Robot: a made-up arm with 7 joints. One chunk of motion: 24 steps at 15 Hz.
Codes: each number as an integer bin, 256 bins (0 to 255) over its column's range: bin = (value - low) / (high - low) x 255, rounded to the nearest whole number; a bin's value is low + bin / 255 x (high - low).
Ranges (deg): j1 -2.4..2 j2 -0.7..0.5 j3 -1..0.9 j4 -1.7..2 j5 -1.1..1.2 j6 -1.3..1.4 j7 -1..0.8
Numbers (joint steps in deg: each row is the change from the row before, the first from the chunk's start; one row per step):
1: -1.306 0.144 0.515 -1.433 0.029 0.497 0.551
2: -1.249 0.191 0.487 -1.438 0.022 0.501 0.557
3: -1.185 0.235 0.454 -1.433 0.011 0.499 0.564
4: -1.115 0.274 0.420 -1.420 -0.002 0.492 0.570
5: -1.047 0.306 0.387 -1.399 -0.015 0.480 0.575
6: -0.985 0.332 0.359 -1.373 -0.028 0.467 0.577
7: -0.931 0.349 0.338 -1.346 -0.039 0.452 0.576
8: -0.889 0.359 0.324 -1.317 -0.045 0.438 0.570
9: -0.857 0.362 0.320 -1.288 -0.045 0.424 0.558
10: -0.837 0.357 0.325 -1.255 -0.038 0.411 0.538
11: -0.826 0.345 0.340 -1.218 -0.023 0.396 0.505
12: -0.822 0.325 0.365 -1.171 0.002 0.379 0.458
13: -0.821 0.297 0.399 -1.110 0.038 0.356 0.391
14: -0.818 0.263 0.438 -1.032 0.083 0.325 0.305
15: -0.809 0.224 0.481 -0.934 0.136 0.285 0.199
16: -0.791 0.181 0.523 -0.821 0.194 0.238 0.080
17: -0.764 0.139 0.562 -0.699 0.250 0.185 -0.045
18: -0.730 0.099 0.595 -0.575 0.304 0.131 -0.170
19: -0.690 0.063 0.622 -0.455 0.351 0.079 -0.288
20: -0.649 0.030 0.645 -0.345 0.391 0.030 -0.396
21: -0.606 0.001 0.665 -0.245 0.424 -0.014 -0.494
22: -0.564 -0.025 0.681 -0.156 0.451 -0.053 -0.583
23: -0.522 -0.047 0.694 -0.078 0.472 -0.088 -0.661
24: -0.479 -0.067 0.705 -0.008 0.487 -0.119 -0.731
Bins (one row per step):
1: 63 179 203 18 125 170 220
2: 67 189 200 18 124 170 221
3: 70 199 195 18 123 170 222
4: 74 207 191 19 122 169 222
5: 78 214 186 21 120 168 223
6: 82 219 182 23 119 167 223
7: 85 223 180 24 118 165 223
8: 88 225 178 26 117 164 222
9: 89 226 177 28 117 163 221
10: 91 225 178 31 118 162 218
11: 91 222 180 33 119 160 213
12: 91 218 183 36 122 159 207
13: 92 212 188 41 126 156 197
14: 92 205 193 46 131 153 185
15: 92 196 199 53 137 150 170
16: 93 187 204 61 143 145 153
17: 95 178 210 69 150 140 135
18: 97 170 214 78 156 135 118
19: 99 162 218 86 161 130 101
20: 101 155 221 93 165 126 86
21: 104 149 223 100 169 121 72
22: 106 143 226 106 172 118 59
23: 109 139 227 112 174 114 48
24: 111 135 229 117 176 112 38

